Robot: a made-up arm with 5 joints. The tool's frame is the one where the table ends. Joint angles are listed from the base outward.
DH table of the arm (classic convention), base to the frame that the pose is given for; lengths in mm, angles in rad. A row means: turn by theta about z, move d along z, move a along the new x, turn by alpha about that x. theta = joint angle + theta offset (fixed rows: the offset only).
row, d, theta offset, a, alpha
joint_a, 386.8, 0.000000, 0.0, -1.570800
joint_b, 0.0, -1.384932, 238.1, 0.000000
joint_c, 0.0, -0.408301, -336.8, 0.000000
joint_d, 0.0, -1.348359, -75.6, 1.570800
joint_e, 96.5, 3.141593, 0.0, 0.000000
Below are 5 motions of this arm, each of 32 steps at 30 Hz.
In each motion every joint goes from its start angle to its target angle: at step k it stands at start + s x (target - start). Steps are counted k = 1, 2, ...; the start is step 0. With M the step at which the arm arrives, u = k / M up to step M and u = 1 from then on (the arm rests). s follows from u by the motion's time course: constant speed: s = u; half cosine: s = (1 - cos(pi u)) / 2; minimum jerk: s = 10 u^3 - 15 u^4 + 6 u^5.
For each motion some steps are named. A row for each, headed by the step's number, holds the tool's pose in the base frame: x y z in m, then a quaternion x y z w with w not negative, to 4 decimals.
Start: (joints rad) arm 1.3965 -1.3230 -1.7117 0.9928 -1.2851
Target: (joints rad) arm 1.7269 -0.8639 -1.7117 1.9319 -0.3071
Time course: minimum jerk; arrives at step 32
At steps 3, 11, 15, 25, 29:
3: -0.0343 -0.1977 0.9329 -0.1213 -0.5126 -0.8484 0.0513
11: -0.0125 -0.1244 0.9351 -0.1940 -0.6203 -0.7443 0.1534
15: -0.0016 -0.0557 0.9245 -0.2758 -0.7049 -0.6151 0.2208
25: -0.0090 0.0676 0.8683 -0.4708 -0.8034 -0.2875 0.2240
29: -0.0124 0.0802 0.8586 -0.4962 -0.8067 -0.2445 0.2081

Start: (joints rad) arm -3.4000 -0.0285 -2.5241 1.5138 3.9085
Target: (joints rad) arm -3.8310 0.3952 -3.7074 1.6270 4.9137
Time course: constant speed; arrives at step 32
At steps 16, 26, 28, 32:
16: -0.1704 0.0874 0.9996 0.5000 -0.5947 -0.5804 0.2439
26: -0.1050 0.0732 0.9968 0.3243 -0.6311 -0.6226 0.3301
28: -0.0925 0.0682 0.9932 0.2897 -0.6319 -0.6290 0.3481
32: -0.0686 0.0566 0.9831 0.2220 -0.6274 -0.6397 0.3846

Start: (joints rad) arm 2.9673 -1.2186 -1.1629 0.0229 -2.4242
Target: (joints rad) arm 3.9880 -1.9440 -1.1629 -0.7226 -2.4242
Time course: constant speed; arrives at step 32
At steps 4, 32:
4: 0.0770 -0.0036 0.9158 0.2738 -0.1100 -0.9022 0.3144
32: 0.2760 0.3119 0.6999 -0.3365 -0.0217 -0.6680 0.6634

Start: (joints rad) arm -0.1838 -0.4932 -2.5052 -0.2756 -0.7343
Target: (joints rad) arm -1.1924 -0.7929 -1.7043 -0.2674 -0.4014
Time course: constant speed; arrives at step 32
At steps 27, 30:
27: -0.0291 0.0490 1.0200 0.1419 -0.0425 0.7276 0.6698
30: -0.0181 0.0383 1.0127 0.1611 -0.0595 0.7033 0.6899

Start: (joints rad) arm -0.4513 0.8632 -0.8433 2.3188 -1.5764
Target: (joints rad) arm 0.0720 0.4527 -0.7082 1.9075 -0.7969
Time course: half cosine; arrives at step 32
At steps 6, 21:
6: 0.1424 -0.0614 0.1899 -0.3553 -0.2187 0.5220 0.7439
21: 0.1813 -0.0120 0.2040 -0.5429 -0.2746 0.6829 0.4044

